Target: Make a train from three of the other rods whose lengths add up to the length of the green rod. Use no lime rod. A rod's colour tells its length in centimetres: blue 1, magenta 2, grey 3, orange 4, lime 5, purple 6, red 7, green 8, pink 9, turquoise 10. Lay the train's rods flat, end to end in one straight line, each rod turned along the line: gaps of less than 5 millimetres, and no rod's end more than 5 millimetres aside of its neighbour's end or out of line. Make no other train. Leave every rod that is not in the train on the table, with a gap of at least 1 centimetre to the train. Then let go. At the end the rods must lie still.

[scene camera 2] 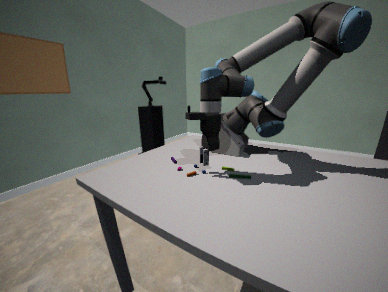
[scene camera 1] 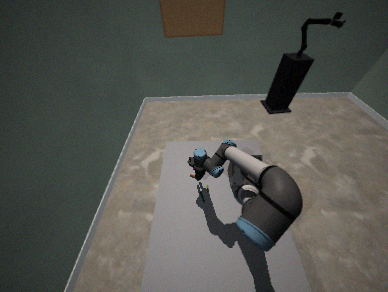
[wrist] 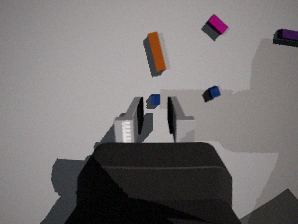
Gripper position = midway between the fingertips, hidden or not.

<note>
I see my gripper (scene camera 2: 204, 163).
My gripper is seen too in the wrist view (wrist: 155, 108).
</note>
